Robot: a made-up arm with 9 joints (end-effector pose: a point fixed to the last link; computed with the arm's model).
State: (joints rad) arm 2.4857 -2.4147 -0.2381 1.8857 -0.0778 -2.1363 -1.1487 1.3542 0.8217
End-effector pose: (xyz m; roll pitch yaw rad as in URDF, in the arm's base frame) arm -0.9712 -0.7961 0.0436 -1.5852 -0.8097 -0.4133
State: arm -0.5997 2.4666 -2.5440 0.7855 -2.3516 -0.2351 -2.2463 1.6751 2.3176
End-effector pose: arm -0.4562 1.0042 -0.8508 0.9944 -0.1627 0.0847
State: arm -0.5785 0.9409 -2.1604 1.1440 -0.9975 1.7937 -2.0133 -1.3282 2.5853
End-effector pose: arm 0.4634 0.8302 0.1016 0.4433 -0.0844 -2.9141
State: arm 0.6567 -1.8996 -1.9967 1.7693 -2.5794 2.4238 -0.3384 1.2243 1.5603
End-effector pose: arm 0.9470 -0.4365 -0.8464 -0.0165 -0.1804 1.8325
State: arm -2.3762 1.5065 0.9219 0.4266 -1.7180 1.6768 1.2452 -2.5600 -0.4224
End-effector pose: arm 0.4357 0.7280 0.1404 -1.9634 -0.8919 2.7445
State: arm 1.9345 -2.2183 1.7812 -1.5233 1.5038 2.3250 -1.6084 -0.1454 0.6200
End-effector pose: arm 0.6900 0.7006 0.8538 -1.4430 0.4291 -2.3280
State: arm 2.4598 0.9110 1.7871 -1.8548 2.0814 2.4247 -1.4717 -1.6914 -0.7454
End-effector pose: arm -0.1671 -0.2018 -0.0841 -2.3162 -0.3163 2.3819
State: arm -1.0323 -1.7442 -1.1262 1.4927 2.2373 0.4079 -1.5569 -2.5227 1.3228
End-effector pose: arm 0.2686 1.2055 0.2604 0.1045 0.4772 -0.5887
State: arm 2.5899 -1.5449 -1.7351 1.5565 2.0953 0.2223 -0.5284 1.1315 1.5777
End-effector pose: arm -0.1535 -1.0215 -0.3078 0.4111 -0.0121 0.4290
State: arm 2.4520 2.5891 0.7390 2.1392 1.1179 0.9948 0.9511 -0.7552 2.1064
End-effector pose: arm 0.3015 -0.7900 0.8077 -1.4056 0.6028 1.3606
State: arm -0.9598 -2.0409 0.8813 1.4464 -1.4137 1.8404 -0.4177 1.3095 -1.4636
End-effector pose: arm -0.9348 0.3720 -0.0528 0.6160 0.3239 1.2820
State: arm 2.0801 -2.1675 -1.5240 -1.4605 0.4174 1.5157 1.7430 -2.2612 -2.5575
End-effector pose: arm 0.2164 0.1137 0.3015 -0.9267 1.3703 2.2045
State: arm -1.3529 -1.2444 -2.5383 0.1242 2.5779 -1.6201 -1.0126 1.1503 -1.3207
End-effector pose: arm -0.3687 1.3880 0.1423 1.0371 -0.3946 -0.1220
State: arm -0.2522 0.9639 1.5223 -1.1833 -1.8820 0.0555 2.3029 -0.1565 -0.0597
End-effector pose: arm -0.1678 -0.4726 0.7346 -2.2814 1.1333 -0.5388
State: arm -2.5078 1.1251 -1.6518 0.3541 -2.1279 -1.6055 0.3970 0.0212 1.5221
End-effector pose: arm -0.2227 -0.0884 0.1967 0.6751 -0.6352 -0.1262
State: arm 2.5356 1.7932 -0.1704 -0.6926 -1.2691 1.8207 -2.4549 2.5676 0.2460
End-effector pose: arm 0.0129 0.1925 -0.2754 -0.5134 0.4530 -0.3580
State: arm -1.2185 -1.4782 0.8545 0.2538 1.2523 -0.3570 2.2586 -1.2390 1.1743
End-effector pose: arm 0.5197 -0.2194 0.4291 -0.2466 0.6562 1.7063
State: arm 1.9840 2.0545 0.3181 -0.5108 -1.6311 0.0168 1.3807 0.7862 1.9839
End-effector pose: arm -0.4187 -0.3190 0.7735 0.7703 1.0097 0.6484
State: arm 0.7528 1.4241 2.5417 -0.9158 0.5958 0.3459 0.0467 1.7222 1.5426
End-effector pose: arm 0.5227 -0.3656 0.8437 -1.7637 1.1450 0.2083
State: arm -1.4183 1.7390 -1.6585 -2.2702 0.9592 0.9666 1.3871 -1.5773 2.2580
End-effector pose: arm -0.6675 0.1247 0.0601 -0.1476 0.4834 -0.4733
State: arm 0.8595 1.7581 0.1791 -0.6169 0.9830 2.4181 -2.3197 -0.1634 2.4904
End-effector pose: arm -0.7191 -0.1410 0.4078 3.1052 0.8641 1.7450
